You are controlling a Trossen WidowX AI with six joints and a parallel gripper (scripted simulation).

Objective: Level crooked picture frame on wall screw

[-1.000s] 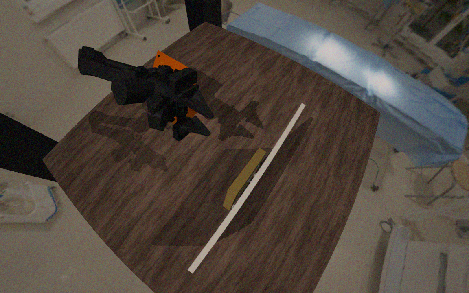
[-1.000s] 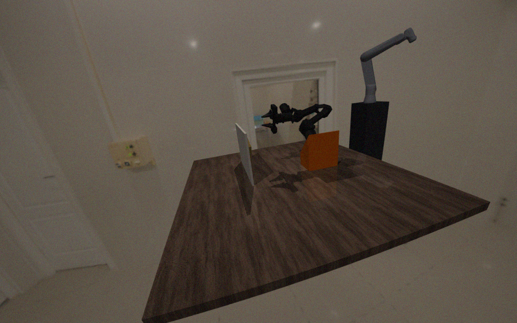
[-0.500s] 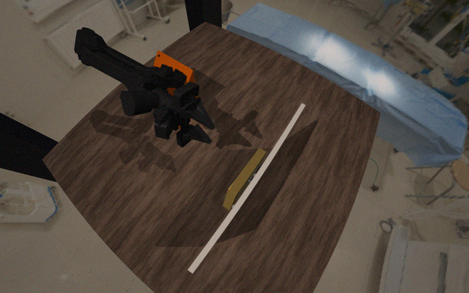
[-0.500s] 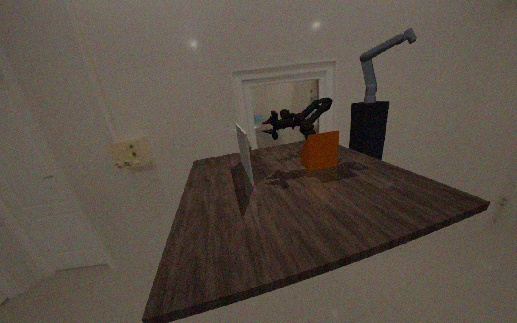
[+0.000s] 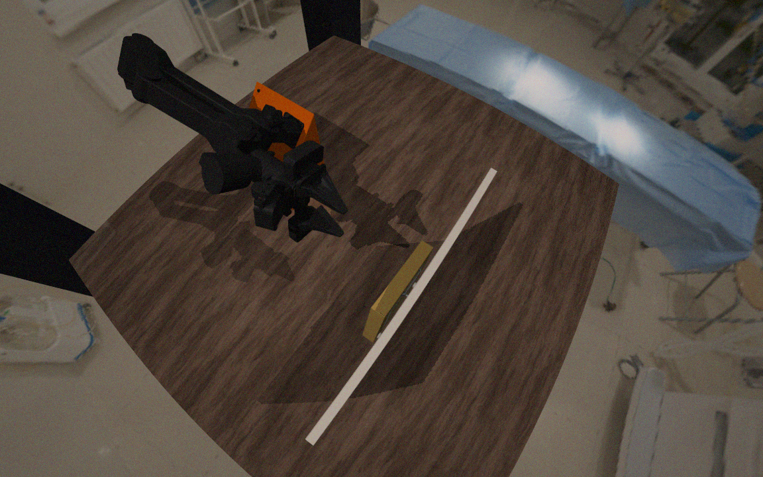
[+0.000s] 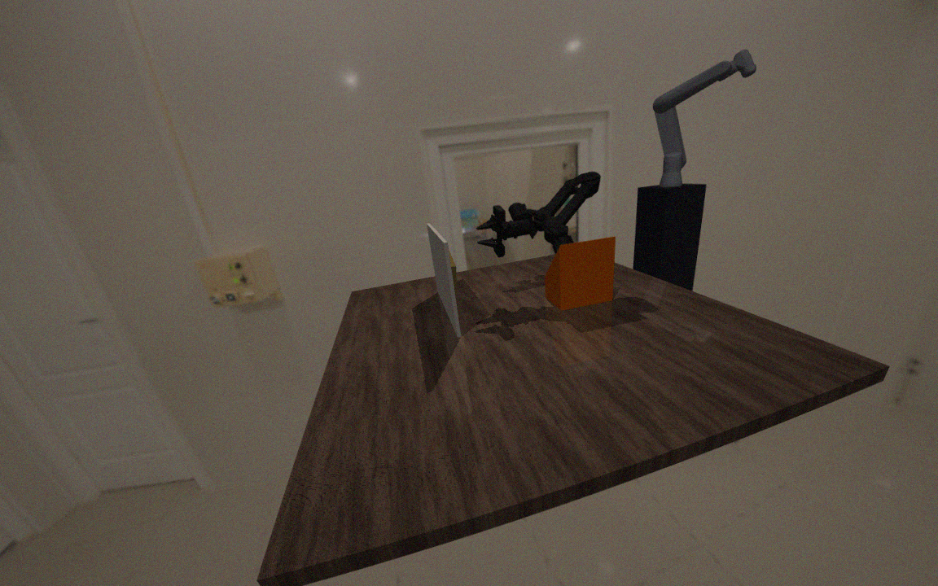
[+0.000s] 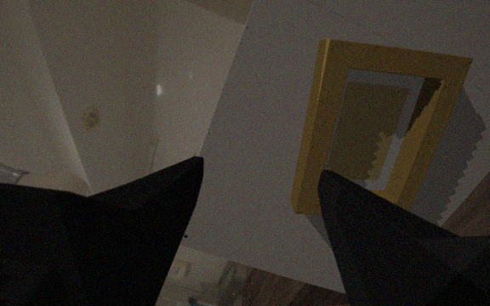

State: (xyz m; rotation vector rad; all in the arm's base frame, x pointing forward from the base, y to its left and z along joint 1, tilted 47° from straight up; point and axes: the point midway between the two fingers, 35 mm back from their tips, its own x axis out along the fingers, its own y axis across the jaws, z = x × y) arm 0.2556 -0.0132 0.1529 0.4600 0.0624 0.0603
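Now: gripper tip 13 cm short of the yellow picture frame and 11 cm above it. The rest, counted from my gripper tip: white wall panel 14 cm ahead, 12 cm below, 1 cm to the right.
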